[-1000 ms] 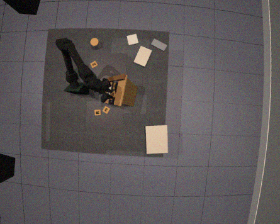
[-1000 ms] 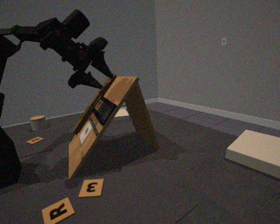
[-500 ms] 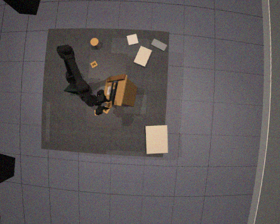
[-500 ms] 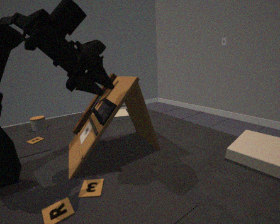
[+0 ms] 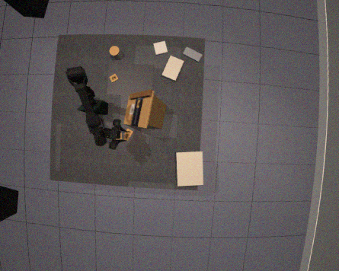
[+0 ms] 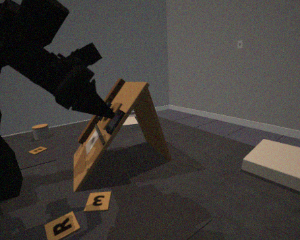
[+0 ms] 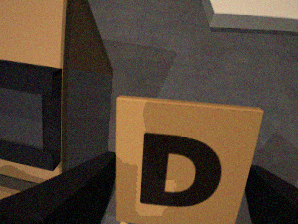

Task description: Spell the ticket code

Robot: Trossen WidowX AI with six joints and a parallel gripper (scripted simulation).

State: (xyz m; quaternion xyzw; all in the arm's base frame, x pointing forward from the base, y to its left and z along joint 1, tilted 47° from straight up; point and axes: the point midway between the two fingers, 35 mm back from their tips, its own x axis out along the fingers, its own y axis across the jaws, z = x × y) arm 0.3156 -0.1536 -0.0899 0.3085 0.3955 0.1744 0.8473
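The white ticket lies 200 mm to the left of my gripper tip, 120 mm below it and 30 mm behind it. The rest, counted from my gripper tip: letter tile d: right at my gripper tip; large white slab: 490 mm ahead, 200 mm below, 180 mm to the right; letter tile: 210 mm below, 60 mm behind, 10 mm to the left.
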